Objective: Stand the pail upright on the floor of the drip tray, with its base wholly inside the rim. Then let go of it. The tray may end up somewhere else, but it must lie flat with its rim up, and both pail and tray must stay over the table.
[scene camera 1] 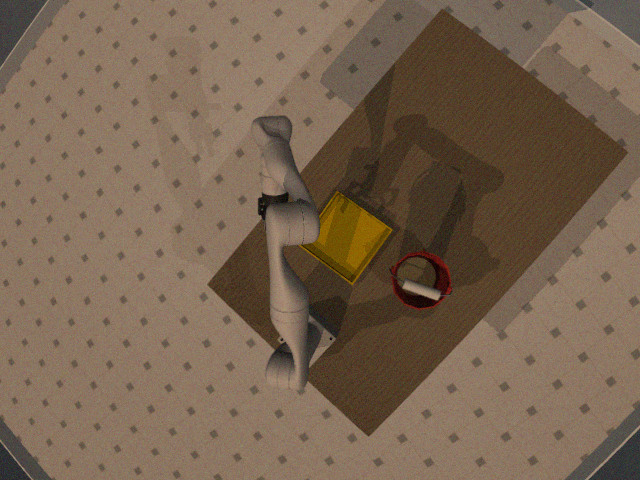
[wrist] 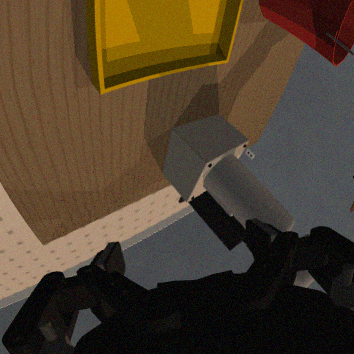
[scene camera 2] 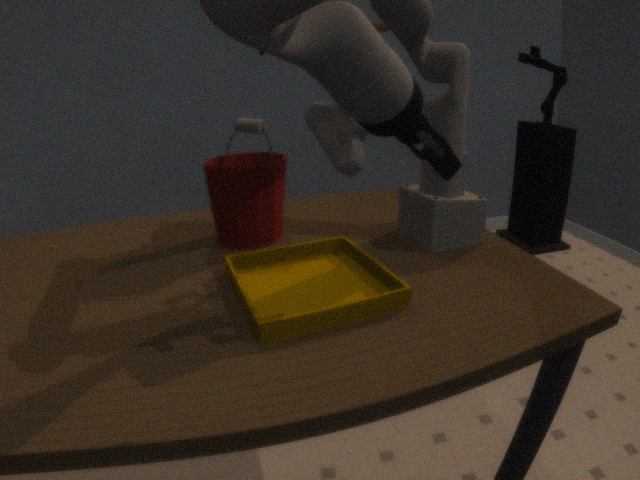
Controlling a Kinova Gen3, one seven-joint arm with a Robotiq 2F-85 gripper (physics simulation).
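Places are measured from the arm's base along level axes (x ahead, y left, z up), in millimetres.
Where they show: gripper, between the fingertips: point(wrist: 184, 245); arm's base, origin of its link: point(wrist: 218, 168) point(scene camera 2: 439, 192).
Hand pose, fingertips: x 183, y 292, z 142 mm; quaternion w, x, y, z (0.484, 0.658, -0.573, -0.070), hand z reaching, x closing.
Things, the pixels of their top centre, and the offset from my fingertips. Level surfaces: height alone.
- yellow drip tray, centre of its top: point(scene camera 2: 309, 271) point(scene camera 1: 344, 237) dy -129, dx +132, dz -214 mm
- pail's white handle grip, centre of its top: point(scene camera 2: 251, 119) point(scene camera 1: 422, 289) dy -404, dx +203, dz +16 mm
- wooden table, height of its surface: dz -247 mm
The red pail point(scene camera 1: 445, 271) point(scene camera 2: 248, 204) point(wrist: 312, 25) stands upright on the table beside the yellow drip tray point(scene camera 1: 369, 232) point(scene camera 2: 330, 319) point(wrist: 117, 30), outside its rim. The pail's white handle grip point(scene camera 1: 421, 290) point(scene camera 2: 248, 125) is raised above its mouth on a thin wire bail. The tray lies flat with its rim up and holds nothing. My gripper point(scene camera 2: 439, 159) point(wrist: 184, 245) is open and empty, up in the air, tilted, on the robot-base side of the tray and apart from both pail and tray. In scene camera 1 the arm hides the fingertips and the tray's left corner.
The wooden table point(scene camera 1: 516, 129) point(scene camera 2: 465, 330) point(wrist: 45, 165) bears the robot's grey base block point(scene camera 1: 323, 338) point(scene camera 2: 442, 222) point(wrist: 205, 140) near one end. The tray lies between that base and the table's far part. A black pedestal point(scene camera 2: 542, 180) stands beyond the table.
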